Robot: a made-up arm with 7 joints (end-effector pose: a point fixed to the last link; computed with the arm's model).
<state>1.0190 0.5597 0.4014 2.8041 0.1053 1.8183 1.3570</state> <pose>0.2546 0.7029 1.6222 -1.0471 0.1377 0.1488</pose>
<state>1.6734 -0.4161 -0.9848 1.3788 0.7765 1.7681 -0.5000</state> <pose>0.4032 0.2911 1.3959 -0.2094 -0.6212 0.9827</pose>
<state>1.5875 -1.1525 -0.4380 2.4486 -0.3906 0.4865 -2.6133</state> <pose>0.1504 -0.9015 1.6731 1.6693 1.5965 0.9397</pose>
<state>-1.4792 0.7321 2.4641 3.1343 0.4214 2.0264 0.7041</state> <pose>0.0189 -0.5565 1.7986 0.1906 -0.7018 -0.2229</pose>
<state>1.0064 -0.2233 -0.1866 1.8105 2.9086 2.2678 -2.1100</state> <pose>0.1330 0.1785 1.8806 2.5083 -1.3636 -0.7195</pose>
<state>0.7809 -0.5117 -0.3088 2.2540 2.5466 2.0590 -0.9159</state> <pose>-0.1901 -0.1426 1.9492 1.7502 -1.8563 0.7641</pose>
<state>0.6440 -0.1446 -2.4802 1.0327 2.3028 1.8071 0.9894</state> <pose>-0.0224 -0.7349 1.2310 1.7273 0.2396 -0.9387</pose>
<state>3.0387 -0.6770 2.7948 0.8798 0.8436 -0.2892 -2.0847</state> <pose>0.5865 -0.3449 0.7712 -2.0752 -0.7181 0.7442</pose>
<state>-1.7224 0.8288 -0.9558 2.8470 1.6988 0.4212 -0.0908</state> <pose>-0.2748 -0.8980 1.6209 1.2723 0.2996 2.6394</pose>
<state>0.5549 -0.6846 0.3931 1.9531 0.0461 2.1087 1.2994</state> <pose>-0.1271 0.1907 1.6587 -1.2014 -0.0601 -0.5561</pose>
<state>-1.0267 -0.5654 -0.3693 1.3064 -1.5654 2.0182 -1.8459</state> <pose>-0.2342 -0.3471 1.5419 -1.1334 1.0136 0.8790</pose>
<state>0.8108 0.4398 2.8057 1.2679 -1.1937 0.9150 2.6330</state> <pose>-0.4594 -0.2264 1.5169 -0.2320 -0.2755 1.2470</pose>
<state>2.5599 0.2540 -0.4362 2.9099 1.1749 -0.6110 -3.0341</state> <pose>-0.0700 0.2076 1.9308 -0.1860 -2.3310 -1.5873</pose>
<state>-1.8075 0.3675 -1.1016 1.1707 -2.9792 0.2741 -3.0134</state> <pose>-0.6340 -0.2698 0.9997 1.2289 -1.4062 1.4620</pose>
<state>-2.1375 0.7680 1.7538 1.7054 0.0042 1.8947 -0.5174</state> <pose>0.3689 -0.4949 1.3475 -0.8562 -0.3523 -0.0668</pose>
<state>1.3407 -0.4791 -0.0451 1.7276 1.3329 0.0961 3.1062</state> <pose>0.1837 0.1777 1.8301 0.3607 2.6487 0.8042</pose>
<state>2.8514 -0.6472 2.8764 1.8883 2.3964 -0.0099 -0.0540</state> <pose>0.8444 -0.4418 1.0837 0.4631 0.6847 -2.1315</pose>
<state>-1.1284 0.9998 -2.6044 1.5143 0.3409 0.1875 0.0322</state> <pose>-0.2594 -0.3622 1.7417 1.2881 -1.2119 0.3220</pose>
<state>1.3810 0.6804 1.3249 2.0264 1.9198 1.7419 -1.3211</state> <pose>-0.4148 0.5365 1.6469 1.9013 0.5686 1.2846</pose>
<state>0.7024 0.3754 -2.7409 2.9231 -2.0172 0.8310 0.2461</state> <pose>0.3250 0.1565 2.0301 0.9228 -0.8101 -0.0236</pose>
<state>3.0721 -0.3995 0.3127 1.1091 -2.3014 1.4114 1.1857</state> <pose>-0.4424 -0.1176 1.4968 0.9355 -1.8412 -0.5869</pose>
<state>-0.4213 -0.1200 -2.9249 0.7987 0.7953 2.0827 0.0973</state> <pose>-0.4154 -0.1375 0.9627 1.4054 0.4931 -2.0862</pose>
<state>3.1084 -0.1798 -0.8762 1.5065 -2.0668 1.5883 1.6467</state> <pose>-0.1810 0.5757 1.5655 -0.4061 -1.4713 -1.0210</pose>
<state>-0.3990 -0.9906 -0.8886 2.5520 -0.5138 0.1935 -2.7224</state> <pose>-0.8319 0.1640 1.7172 2.1249 -1.2093 -0.5604</pose>
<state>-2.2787 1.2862 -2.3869 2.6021 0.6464 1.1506 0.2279</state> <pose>-0.8778 -0.5206 1.3985 0.9626 -2.0730 0.1535</pose>
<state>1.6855 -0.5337 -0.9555 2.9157 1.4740 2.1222 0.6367</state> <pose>-0.0029 -0.3401 1.8970 0.2273 -0.9863 0.6652</pose>
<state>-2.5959 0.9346 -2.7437 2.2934 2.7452 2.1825 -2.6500</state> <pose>-0.7440 -0.1940 1.6694 -2.0722 0.6945 0.3300</pose>
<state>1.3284 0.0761 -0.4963 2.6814 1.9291 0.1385 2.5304</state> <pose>0.2802 0.2061 1.9906 0.7907 2.0449 1.1247</pose>
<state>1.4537 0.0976 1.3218 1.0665 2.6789 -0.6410 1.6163</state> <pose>-0.3754 0.1798 1.0671 -1.1586 1.6858 -0.8569</pose>
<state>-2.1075 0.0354 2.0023 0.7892 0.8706 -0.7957 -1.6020</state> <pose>0.4988 -0.1655 1.2018 -2.4420 -1.0791 -0.6306</pose>
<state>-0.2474 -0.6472 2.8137 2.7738 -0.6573 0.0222 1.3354</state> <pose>-0.8155 0.0781 1.7343 1.0317 -0.6456 0.7137</pose>
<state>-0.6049 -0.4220 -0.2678 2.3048 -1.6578 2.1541 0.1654</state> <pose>-0.2444 -0.1554 1.8508 1.6249 -1.7186 1.7099</pose>
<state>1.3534 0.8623 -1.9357 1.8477 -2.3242 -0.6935 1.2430</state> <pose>0.6825 0.2636 1.3195 2.3657 1.8457 -0.7176</pose>
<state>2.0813 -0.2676 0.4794 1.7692 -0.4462 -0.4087 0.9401</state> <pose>-0.3710 -0.0327 1.8220 1.3129 -0.6430 0.5726</pose>
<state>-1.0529 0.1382 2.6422 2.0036 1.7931 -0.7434 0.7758</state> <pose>0.1569 0.3711 1.7035 0.6698 1.2105 -0.4732</pose>
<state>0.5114 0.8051 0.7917 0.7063 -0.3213 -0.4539 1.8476</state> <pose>0.1172 0.5820 0.8360 -0.8464 0.7490 0.0173</pose>
